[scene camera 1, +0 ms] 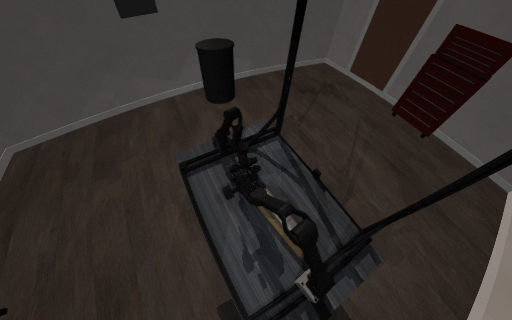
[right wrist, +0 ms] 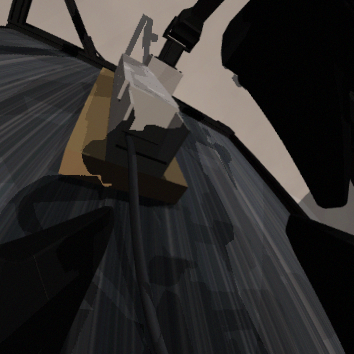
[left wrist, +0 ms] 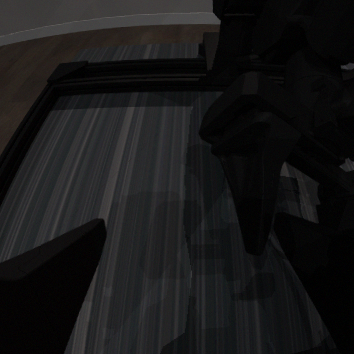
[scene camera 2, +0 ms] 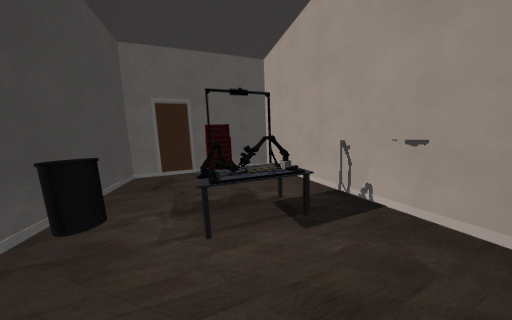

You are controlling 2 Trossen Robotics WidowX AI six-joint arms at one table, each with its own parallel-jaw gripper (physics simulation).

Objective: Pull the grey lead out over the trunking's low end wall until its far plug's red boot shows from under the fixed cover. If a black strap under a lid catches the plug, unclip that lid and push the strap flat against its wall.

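Pixels of known places: left gripper, fingertip midpoint: (left wrist: 190, 224) (scene camera 2: 239, 165); right gripper, fingertip midpoint: (right wrist: 202, 219) (left wrist: 301, 269) (scene camera 2: 239, 168); left arm's base, link origin: (scene camera 1: 315, 284) (right wrist: 165, 62) (scene camera 2: 285, 160); right arm's base, link origin: (scene camera 1: 222, 141) (left wrist: 233, 47) (scene camera 2: 204, 175).
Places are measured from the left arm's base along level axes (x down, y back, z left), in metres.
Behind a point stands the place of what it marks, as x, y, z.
Observation:
The pale trunking (right wrist: 147, 107) @(0.033, -0.471, -0.093) (scene camera 1: 291, 219) lies along a yellowish wooden board (right wrist: 82, 137) @(0.075, -0.488, -0.135) (scene camera 1: 281, 232) @(0.075, -0.266, -0.050). In the right wrist view its near end is in shadow. The grey lead (right wrist: 134, 200) @(0.065, -0.560, -0.096) comes out over that end and runs down the picture, between the right gripper's open fingers but nearer the left-hand one, not gripped. My right gripper (right wrist: 202, 219) @(0.042, -0.589, -0.072) is open. My left gripper (left wrist: 190, 224) @(-0.001, -0.615, 0.003) is open above the table, with a finger of the right gripper showing close beyond its fingertips. One left finger hangs at the upper right of the right wrist view. Red boot and black strap do not show; lid details are unclear.
The two arms crowd together in scene camera 1. A black frame rail (left wrist: 145, 84) @(0.090, -0.888, 0.049) (scene camera 1: 212, 246) @(0.080, -0.411, 0.271) edges the striped table (left wrist: 135, 150) @(0.099, -0.752, 0.059) (scene camera 1: 220, 220) @(0.099, -0.509, 0.170). Black uprights (scene camera 1: 292, 60) @(-0.467, -0.822, -0.504) (scene camera 2: 269, 115) @(-0.621, 0.024, -0.405) rise from it. A black bin (scene camera 1: 216, 72) (scene camera 2: 72, 195) and a red cabinet (scene camera 1: 450, 80) stand beyond the table.

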